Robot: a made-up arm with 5 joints. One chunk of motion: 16 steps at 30 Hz.
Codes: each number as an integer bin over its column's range. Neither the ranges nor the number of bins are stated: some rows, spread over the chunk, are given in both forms.
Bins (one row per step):
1: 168 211 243 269 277
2: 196 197 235 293 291
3: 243 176 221 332 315
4: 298 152 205 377 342
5: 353 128 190 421 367
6: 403 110 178 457 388
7: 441 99 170 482 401
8: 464 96 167 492 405
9: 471 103 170 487 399
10: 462 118 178 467 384
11: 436 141 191 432 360
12: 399 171 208 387 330
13: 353 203 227 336 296
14: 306 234 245 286 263
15: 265 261 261 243 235
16: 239 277 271 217 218
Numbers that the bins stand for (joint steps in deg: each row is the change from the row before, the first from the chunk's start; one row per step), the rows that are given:
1: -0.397 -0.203 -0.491 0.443 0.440
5: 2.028 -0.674 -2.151 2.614 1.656
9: 3.576 -0.815 -2.777 3.557 2.088
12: 2.632 -0.430 -1.587 2.129 1.156
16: 0.534 0.172 0.385 -0.300 -0.356
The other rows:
2: -0.030 -0.282 -0.742 0.786 0.629
3: 0.586 -0.401 -1.180 1.343 0.953
4: 1.307 -0.537 -1.681 1.986 1.318
6: 2.684 -0.776 -2.527 3.129 1.939
7: 3.182 -0.838 -2.777 3.486 2.115
8: 3.484 -0.855 -2.871 3.629 2.169
10: 3.458 -0.730 -2.527 3.271 1.885
11: 3.117 -0.600 -2.120 2.771 1.561
13: 2.028 -0.248 -0.992 1.400 0.697
14: 1.412 -0.072 -0.429 0.686 0.251
15: 0.875 0.081 0.072 0.071 -0.127

